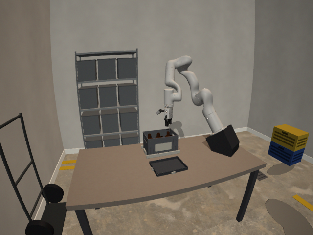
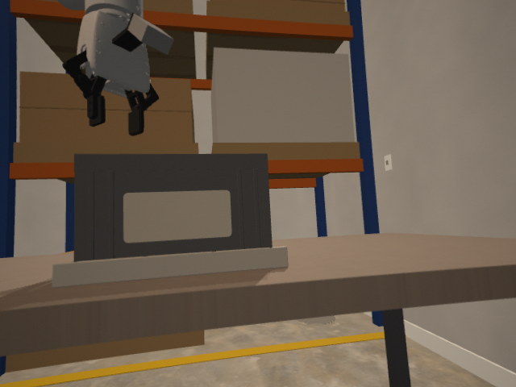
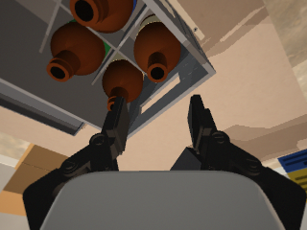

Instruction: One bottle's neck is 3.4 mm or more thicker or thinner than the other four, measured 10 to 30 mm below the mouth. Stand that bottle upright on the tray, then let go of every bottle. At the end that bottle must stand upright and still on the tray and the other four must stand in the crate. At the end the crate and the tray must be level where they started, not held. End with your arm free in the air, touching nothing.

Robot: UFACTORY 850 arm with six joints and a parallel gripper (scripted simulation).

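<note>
My hand is 160 mm above the bottle. Also, from my hand: black tray: 190 mm ahead, 280 mm to the left, 230 mm below; then dark grey crate: 100 mm ahead, 20 mm to the left, 160 mm below.
</note>
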